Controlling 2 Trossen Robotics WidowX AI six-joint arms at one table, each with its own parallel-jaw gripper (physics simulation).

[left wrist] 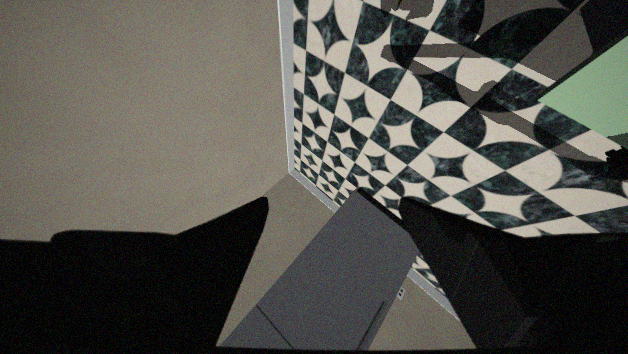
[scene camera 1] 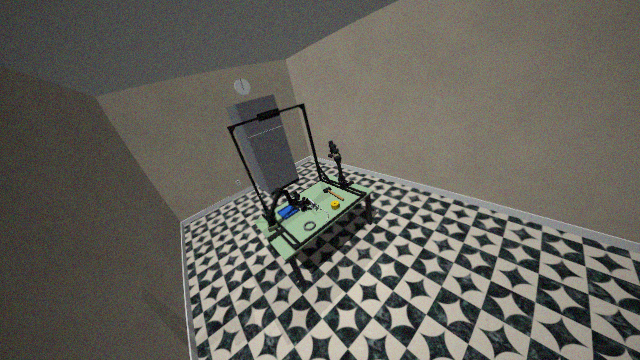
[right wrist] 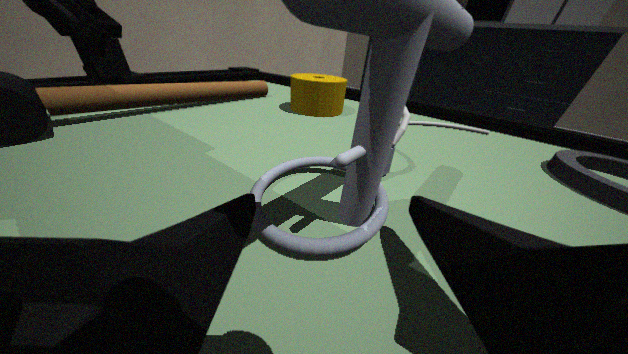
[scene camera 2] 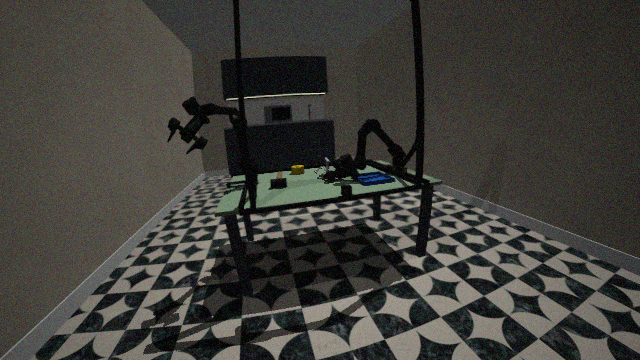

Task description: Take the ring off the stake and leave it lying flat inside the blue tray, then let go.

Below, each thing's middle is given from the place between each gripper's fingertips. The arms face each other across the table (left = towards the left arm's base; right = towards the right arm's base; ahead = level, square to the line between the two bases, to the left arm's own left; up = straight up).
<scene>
I see my left gripper 480 mm short of the wooden-handled hammer (right wrist: 31,122), 370 mm to the left of it and 280 mm above it. Also, from my left hand: grey ring (right wrist: 338,244) 670 mm to the right, 490 mm ahead, 290 mm below; yellow cylinder (right wrist: 317,95) 660 mm ahead, 510 mm to the right, 280 mm below.
Now: the grey ring 20 mm to the left of my right hand, 20 mm ahead of it and 10 mm below it. Round my right hand: wooden-handled hammer 320 mm to the left, 10 mm ahead, 10 mm above; yellow cylinder 190 mm ahead, 180 mm to the left, 10 mm above.
</scene>
